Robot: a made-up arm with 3 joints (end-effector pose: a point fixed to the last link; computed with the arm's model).
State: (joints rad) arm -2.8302 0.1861 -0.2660
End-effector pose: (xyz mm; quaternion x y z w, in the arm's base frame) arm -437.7 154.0 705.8 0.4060 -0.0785 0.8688 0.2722
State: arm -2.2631 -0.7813 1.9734
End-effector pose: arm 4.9 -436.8 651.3 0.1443 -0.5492 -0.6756 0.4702
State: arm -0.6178 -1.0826 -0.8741
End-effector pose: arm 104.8 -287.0 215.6 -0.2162 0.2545 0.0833 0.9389
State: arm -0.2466 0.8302 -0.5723
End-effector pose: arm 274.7 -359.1 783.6 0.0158 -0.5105 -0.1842 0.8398
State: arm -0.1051 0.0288 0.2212
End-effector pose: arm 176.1 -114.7 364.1 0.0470 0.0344 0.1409 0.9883
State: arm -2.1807 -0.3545 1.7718
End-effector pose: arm -138.3 -419.0 500.2 0.0750 -0.3723 -0.8610 0.3382
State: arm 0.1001 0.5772 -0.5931
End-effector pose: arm 218.1 -472.1 712.6 -0.1157 -0.4017 -0.3037 0.8561
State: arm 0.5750 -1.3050 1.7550
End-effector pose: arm -185.5 85.8 817.6 0.7696 0.4269 0.2674 0.3924
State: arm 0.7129 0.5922 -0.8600
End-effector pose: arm -103.4 -593.8 830.4 -0.3228 -0.4213 -0.5751 0.6225
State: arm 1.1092 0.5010 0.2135
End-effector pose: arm 19.1 -514.1 572.1 -0.2631 -0.1172 -0.4011 0.8696
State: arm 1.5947 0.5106 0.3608
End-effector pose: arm -131.6 -522.9 581.4 -0.3129 -0.0435 -0.5423 0.7785
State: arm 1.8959 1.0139 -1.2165
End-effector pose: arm -432.5 -40.9 1009.0 0.6695 0.4511 0.5877 0.0540
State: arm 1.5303 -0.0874 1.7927
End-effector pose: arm -31.7 67.6 420.6 0.3692 0.2036 -0.0244 0.9064
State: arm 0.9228 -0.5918 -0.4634
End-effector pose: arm -182.7 -496.3 341.7 -0.1084 0.1990 -0.5668 0.7921
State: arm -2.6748 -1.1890 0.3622
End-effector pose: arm -206.1 -244.6 297.8 -0.3029 0.2936 0.9066 0.0133
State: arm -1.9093 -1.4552 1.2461
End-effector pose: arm -224.2 -413.3 659.4 0.1292 -0.7482 -0.6421 0.1061
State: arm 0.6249 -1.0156 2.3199
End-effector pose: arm -265.8 -1.4 913.4 0.7742 0.3208 0.4488 0.3103
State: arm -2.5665 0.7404 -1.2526
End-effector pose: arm 114.8 266.4 828.5 0.6814 -0.1186 0.2882 0.6622
